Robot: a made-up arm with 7 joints.
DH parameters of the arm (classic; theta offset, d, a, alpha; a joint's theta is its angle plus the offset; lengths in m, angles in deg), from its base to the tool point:
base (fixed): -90 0.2 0 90
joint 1: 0 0.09 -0.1 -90
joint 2: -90 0.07 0.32 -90
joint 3: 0 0.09 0.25 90
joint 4: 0 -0.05 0.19 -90
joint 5: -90 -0.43 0.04 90
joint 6: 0 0.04 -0.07 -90
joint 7: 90 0.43 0.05 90
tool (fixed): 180 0.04 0 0
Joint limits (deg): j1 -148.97..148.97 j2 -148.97..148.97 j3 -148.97..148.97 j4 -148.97..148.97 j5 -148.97..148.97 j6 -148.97..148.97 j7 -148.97..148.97
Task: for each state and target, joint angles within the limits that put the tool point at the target. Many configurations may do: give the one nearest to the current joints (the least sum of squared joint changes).
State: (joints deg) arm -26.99 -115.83 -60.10 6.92 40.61 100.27 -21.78
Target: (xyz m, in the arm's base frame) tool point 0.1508 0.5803 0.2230
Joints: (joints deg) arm -13.51 -93.38 -50.26 -22.72 58.51 83.01 -25.59
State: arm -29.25 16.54 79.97 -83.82 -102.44 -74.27 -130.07
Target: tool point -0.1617 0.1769 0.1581
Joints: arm -56.80 4.41 84.19 -82.18 -124.15 -35.23 -134.74
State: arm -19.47 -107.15 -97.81 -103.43 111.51 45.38 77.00
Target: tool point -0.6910 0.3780 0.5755
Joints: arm -24.23 -89.69 -92.19 -141.59 85.96 82.26 79.76
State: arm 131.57 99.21 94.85 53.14 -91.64 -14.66 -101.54
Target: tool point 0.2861 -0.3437 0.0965
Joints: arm 109.20 119.78 104.87 67.50 -95.90 18.76 -107.28
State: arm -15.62 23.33 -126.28 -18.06 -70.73 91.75 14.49
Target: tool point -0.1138 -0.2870 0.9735
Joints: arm -43.90 23.31 -130.72 -3.23 -71.05 64.38 10.75
